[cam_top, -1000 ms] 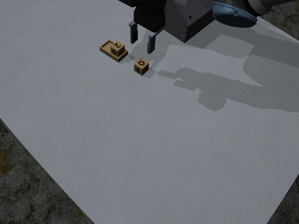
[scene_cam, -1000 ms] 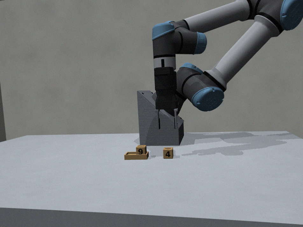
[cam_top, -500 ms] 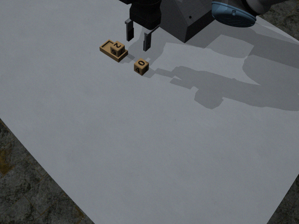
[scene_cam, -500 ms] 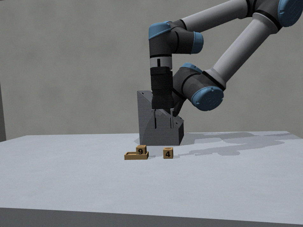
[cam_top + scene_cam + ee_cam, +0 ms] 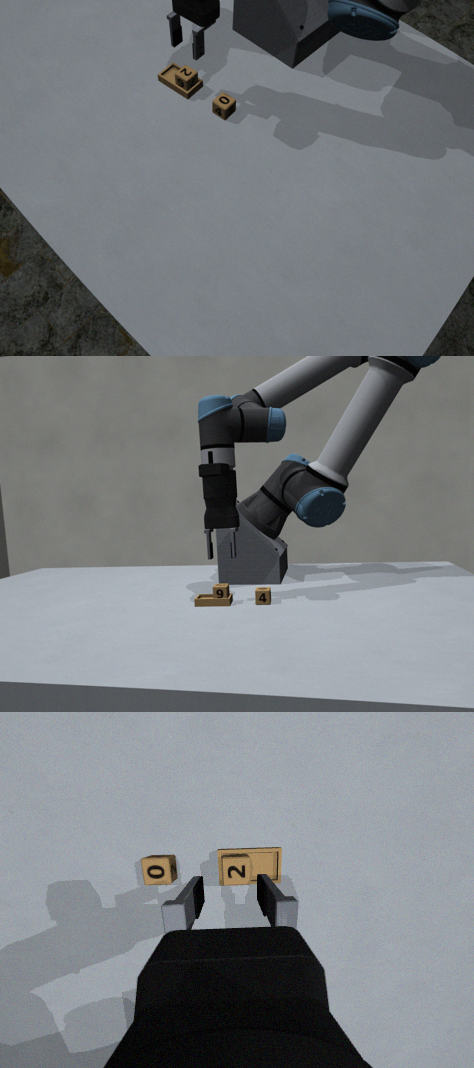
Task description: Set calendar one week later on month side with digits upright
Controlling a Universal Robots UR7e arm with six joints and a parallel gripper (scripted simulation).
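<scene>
Right now my hand is 11 cm above the wooden tray and 2 cm to the left of it.
</scene>
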